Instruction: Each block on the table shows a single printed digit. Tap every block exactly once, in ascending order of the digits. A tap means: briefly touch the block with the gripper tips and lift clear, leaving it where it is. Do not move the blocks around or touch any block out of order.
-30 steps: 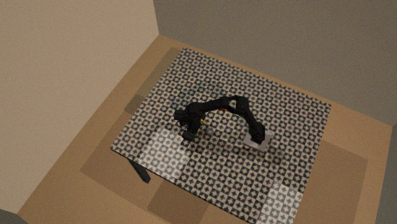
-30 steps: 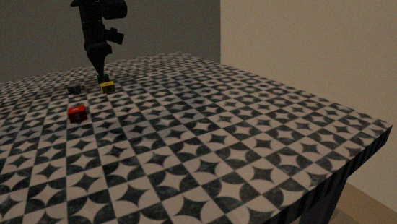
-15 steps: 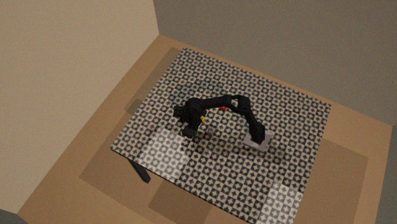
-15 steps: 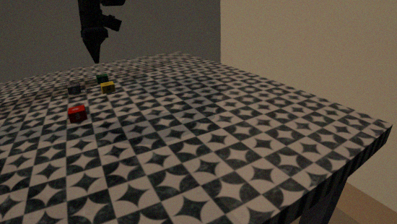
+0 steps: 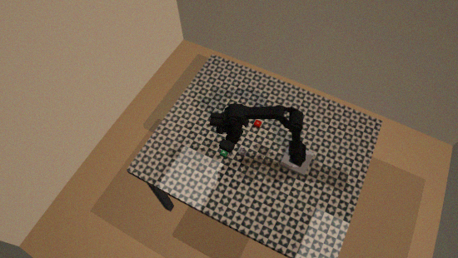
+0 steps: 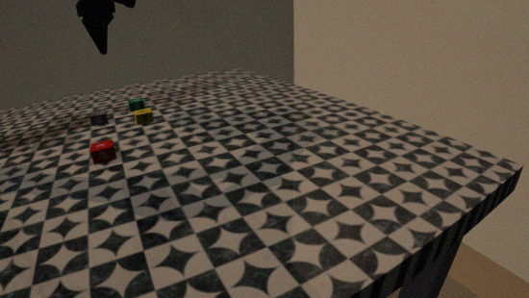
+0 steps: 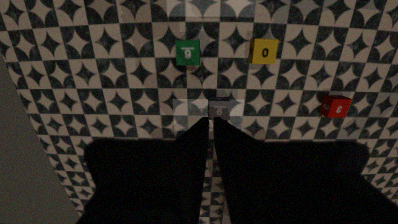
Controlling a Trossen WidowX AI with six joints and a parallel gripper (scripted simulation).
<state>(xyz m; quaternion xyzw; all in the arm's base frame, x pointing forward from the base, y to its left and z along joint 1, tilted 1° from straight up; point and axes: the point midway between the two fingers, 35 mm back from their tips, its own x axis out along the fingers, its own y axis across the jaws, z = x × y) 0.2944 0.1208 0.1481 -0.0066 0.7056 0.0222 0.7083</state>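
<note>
The grey block lies 3 cm behind my gripper tip, 2 cm to the right of it and 12 cm below it. Round my gripper tip: red block (2 cm behind, 21 cm to the right, 12 cm below); green block (5 cm ahead, 3 cm to the left, 12 cm below); yellow block (5 cm ahead, 8 cm to the right, 12 cm below).
</note>
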